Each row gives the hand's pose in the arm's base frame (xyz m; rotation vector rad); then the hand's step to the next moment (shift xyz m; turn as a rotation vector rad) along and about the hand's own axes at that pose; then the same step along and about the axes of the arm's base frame.
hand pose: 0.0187 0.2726 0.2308 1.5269 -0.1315 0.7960
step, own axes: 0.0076 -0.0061 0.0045 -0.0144 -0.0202 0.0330
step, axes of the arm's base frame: 0.0107 -0.0003 -0.0005 0.0131 -0.0326 -0.0217
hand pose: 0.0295 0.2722 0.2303 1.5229 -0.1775 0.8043
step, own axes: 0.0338 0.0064 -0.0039 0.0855 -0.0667 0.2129
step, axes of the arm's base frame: 0.0199 0.0146 0.0243 0.1800 -0.1565 0.0142
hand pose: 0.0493 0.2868 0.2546 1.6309 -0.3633 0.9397
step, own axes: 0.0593 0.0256 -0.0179 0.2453 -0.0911 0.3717
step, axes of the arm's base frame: 0.0132 0.0236 0.0613 0.3576 -0.2570 0.1127
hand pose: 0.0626 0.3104 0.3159 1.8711 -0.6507 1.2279
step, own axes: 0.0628 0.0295 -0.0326 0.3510 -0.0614 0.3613
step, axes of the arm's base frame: -0.0140 0.0108 0.0746 0.3719 -0.2646 0.2218
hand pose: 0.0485 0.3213 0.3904 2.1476 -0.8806 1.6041
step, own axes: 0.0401 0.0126 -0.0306 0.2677 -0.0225 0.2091
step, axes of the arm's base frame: -0.0237 -0.0030 0.0462 0.2185 -0.1814 0.1878
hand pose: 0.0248 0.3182 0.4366 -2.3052 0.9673 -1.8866
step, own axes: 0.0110 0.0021 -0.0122 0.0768 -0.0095 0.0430
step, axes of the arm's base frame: -0.0109 -0.0023 0.0123 0.0489 -0.0434 0.0597
